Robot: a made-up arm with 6 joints.
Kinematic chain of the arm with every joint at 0, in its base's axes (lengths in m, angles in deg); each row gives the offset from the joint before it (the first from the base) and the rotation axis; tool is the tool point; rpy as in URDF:
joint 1: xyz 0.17 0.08 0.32 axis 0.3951 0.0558 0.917
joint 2: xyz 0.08 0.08 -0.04 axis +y
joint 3: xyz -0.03 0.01 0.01 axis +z
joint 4: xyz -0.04 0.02 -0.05 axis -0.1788 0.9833 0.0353
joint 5: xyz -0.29 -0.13 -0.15 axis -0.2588 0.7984 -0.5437
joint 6: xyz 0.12 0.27 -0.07 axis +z
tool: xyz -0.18 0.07 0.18 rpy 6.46 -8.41 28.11
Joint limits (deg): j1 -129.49..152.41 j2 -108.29..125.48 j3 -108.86..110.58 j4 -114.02..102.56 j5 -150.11..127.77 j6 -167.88..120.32
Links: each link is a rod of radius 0.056 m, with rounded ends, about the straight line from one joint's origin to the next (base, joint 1, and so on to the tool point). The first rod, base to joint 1, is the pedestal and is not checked.
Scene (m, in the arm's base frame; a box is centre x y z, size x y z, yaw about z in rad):
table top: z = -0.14
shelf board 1: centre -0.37 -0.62 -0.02 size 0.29 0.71 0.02 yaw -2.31
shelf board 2: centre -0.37 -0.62 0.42 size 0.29 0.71 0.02 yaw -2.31
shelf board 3: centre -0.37 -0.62 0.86 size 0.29 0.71 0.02 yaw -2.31
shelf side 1: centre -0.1 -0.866 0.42 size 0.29 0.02 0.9 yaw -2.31
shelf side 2: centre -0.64 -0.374 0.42 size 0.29 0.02 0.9 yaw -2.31
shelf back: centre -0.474 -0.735 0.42 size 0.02 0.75 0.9 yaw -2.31
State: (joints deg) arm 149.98 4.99 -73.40 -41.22 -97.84 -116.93
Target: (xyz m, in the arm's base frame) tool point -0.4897 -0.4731 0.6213
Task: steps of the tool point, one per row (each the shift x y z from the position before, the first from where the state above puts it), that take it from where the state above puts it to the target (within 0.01 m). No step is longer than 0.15 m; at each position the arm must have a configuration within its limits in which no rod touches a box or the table.
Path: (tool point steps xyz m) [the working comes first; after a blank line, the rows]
Joints at the target: 152.41 -16.26 -101.22 -10.25 -110.83 -107.61
Straight joint move there: touches shelf board 2.

1: 0.0400 0.0549 -0.0066
2: 0.0512 0.0558 0.0002
3: 0.0601 0.0551 0.0064
4: -0.0339 -0.0082 0.0951
5: -0.0153 0.0026 0.1092
6: 0.0108 0.0128 0.1167
7: 0.0419 0.0211 0.1148
8: -0.0646 -0.0815 0.0129
9: -0.0620 -0.0691 -0.0011
10: -0.0575 -0.0513 -0.0118

